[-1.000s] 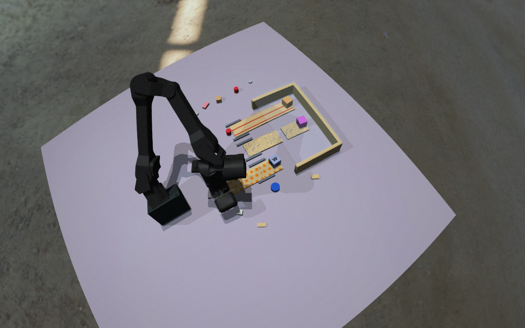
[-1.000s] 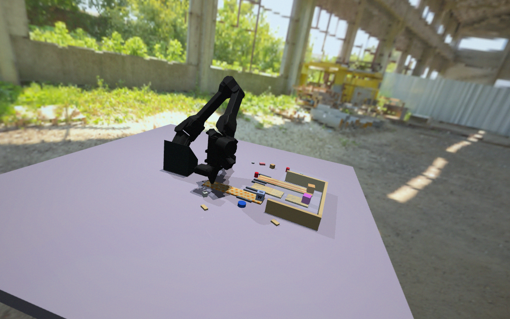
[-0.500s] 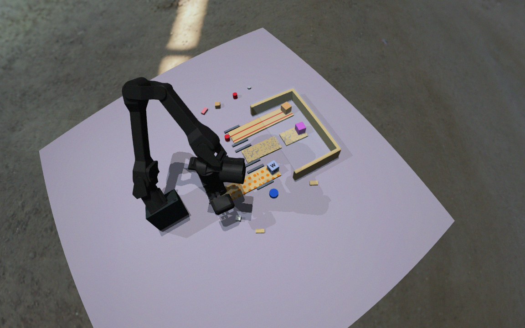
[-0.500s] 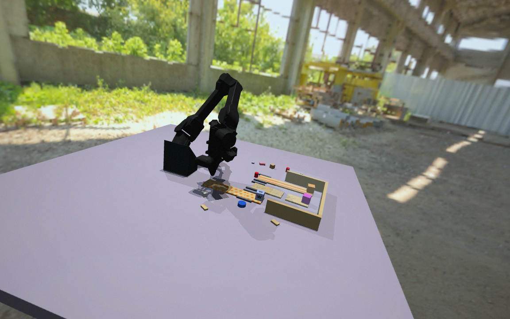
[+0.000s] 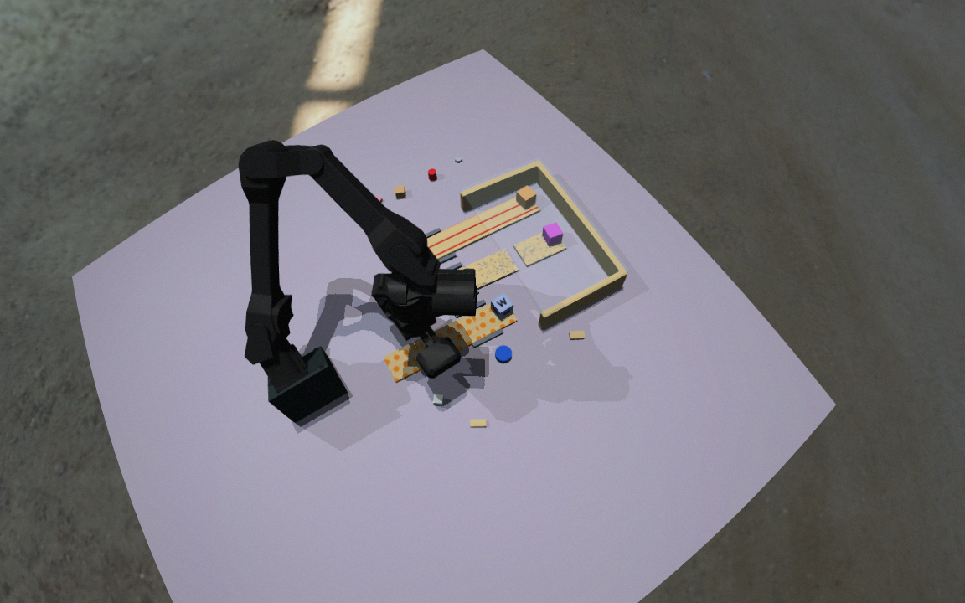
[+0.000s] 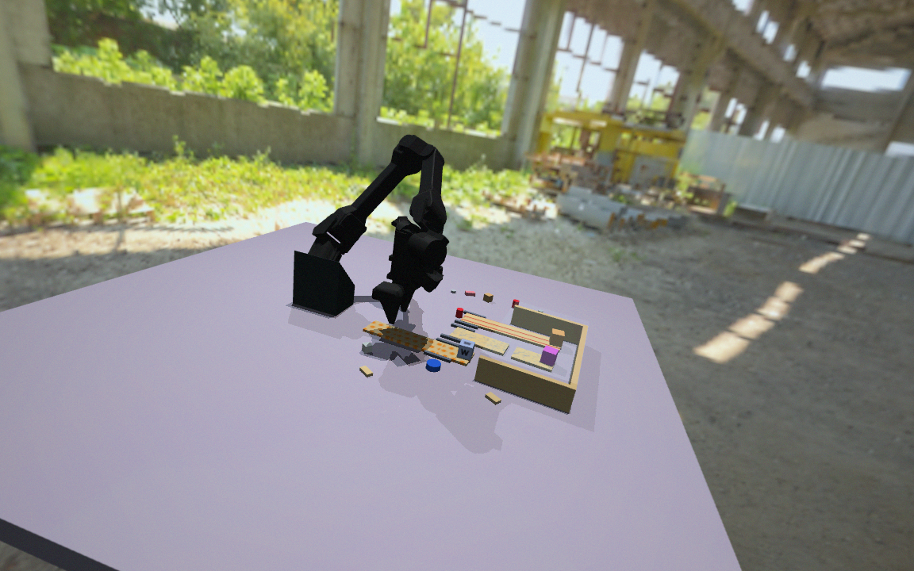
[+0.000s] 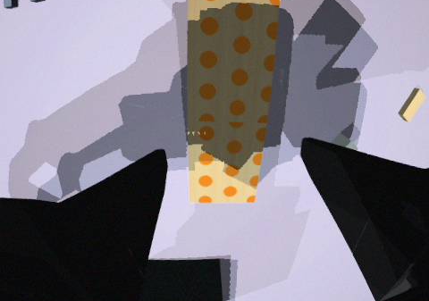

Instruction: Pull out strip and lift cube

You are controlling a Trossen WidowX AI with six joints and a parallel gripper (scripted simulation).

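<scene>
Now: the orange-dotted strip 60 mm ahead of my gripper tip, 10 mm to the right of it and 40 mm below it. Also, from my gripper tip: blue disc (110 mm ahead, 100 mm to the right, 40 mm below); labelled cube (170 mm ahead, 20 mm to the right, 30 mm below).
</scene>
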